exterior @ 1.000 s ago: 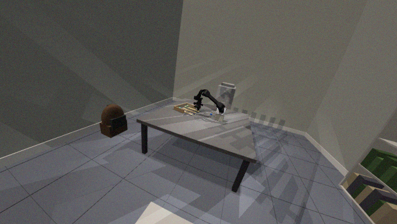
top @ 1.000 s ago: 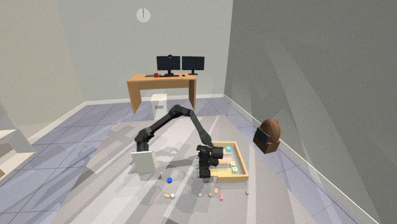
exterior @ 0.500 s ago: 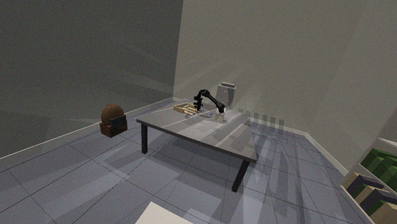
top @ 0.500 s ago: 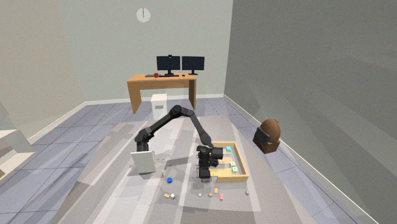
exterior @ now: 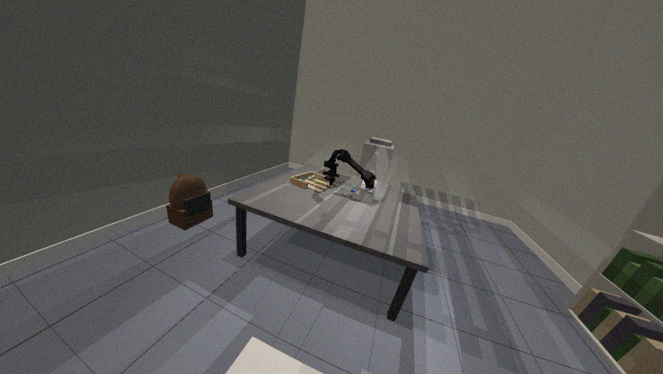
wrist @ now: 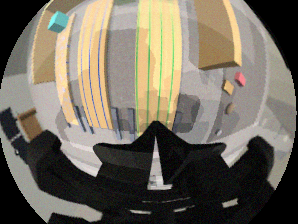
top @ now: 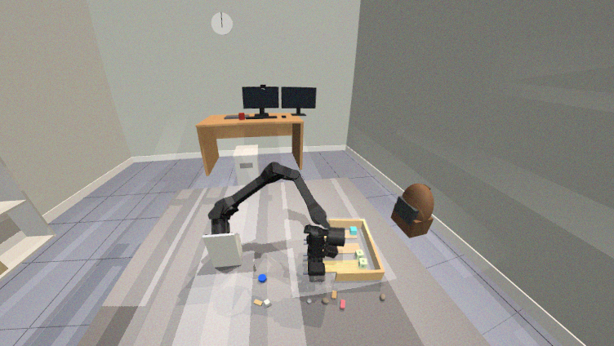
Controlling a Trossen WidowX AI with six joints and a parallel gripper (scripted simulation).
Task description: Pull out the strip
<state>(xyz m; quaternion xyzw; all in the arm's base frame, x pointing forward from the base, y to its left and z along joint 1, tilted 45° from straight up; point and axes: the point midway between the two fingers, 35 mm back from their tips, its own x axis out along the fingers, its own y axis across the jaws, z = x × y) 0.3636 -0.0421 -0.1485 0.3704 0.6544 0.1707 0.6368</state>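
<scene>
The strip lies 9 cm ahead of my gripper tip and 3 cm to the right of it. From my gripper tip the other things lie so: blue disc 22 cm behind.
</scene>
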